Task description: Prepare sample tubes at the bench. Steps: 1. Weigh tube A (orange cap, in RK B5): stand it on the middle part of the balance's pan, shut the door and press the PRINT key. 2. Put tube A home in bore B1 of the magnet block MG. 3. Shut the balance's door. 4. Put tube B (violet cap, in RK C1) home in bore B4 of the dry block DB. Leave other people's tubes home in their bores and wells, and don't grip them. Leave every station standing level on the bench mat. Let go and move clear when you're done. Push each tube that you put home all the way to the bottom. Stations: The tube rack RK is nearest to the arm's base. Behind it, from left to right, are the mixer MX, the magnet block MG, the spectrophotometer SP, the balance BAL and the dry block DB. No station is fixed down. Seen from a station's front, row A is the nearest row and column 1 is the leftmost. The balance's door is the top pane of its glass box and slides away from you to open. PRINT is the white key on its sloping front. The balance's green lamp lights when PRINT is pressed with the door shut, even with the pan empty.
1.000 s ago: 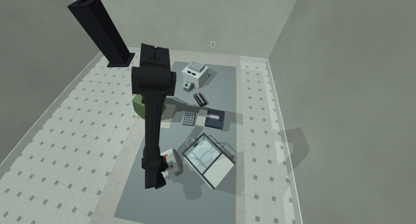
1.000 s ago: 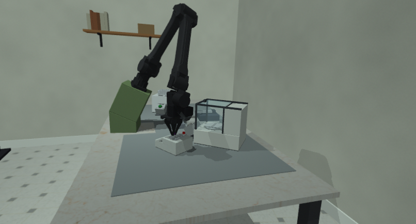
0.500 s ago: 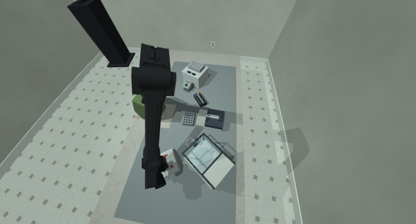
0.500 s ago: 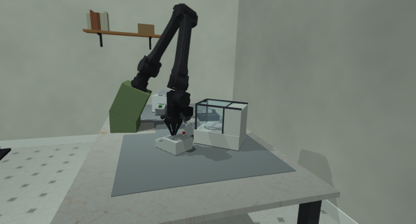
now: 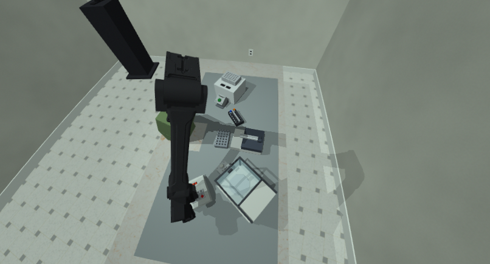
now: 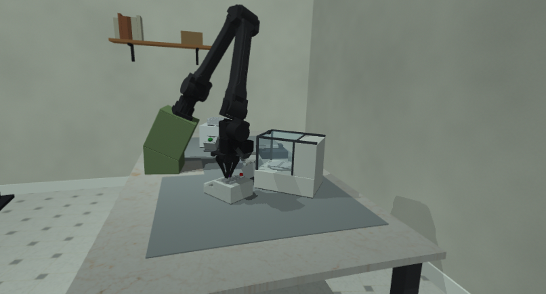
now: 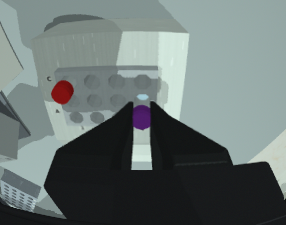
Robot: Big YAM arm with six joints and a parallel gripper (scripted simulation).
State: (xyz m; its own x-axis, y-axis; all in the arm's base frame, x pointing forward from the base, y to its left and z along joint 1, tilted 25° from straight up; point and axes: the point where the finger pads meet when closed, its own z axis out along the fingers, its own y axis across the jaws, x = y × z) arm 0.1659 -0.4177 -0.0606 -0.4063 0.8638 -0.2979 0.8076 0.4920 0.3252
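The tube B is 2 cm below my hand. From my hand the other things lie so: red-capped tube (5 cm ahead, 2 cm below, 1 cm to the left); then balance pan (24 cm ahead, 7 cm to the left, 1 cm below); then dry block DB (5 cm below, 3 cm to the left, 1 cm ahead).
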